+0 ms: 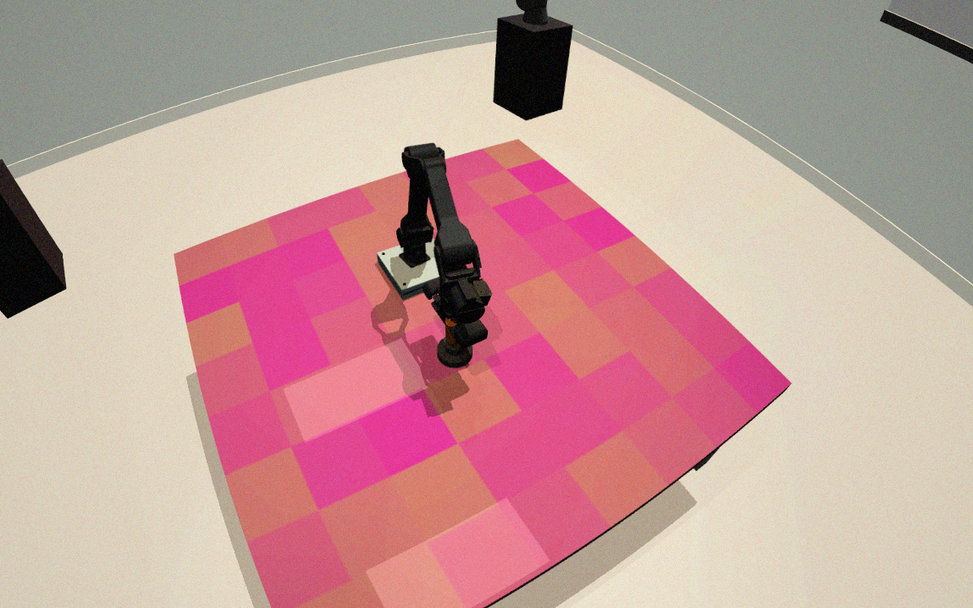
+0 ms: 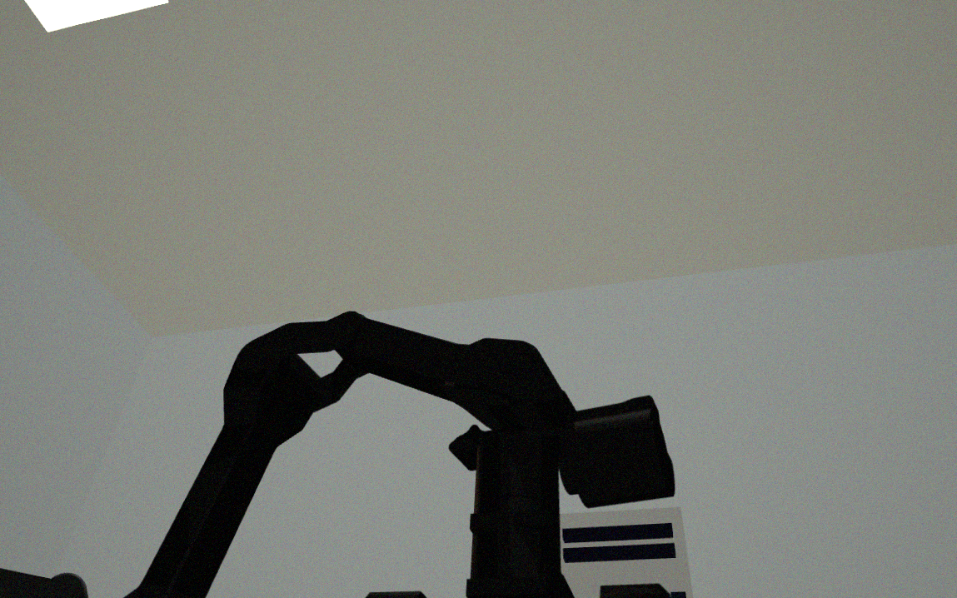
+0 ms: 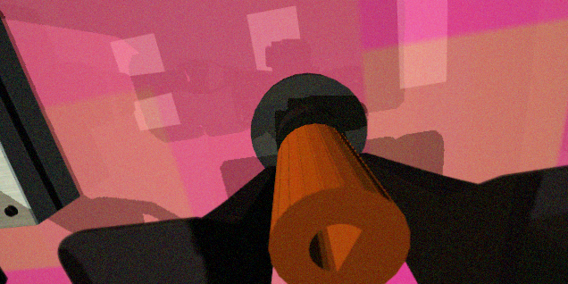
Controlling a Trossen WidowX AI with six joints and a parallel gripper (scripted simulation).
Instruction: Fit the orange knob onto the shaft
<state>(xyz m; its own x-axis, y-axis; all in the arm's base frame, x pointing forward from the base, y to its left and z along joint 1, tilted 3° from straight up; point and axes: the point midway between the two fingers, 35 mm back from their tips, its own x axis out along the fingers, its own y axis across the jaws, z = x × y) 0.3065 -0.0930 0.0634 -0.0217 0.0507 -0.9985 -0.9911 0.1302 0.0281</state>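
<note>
My gripper tip is 2 cm below the orange knob. From my gripper tip the other things lie so: round dark pedestal: 4 cm below.
</note>
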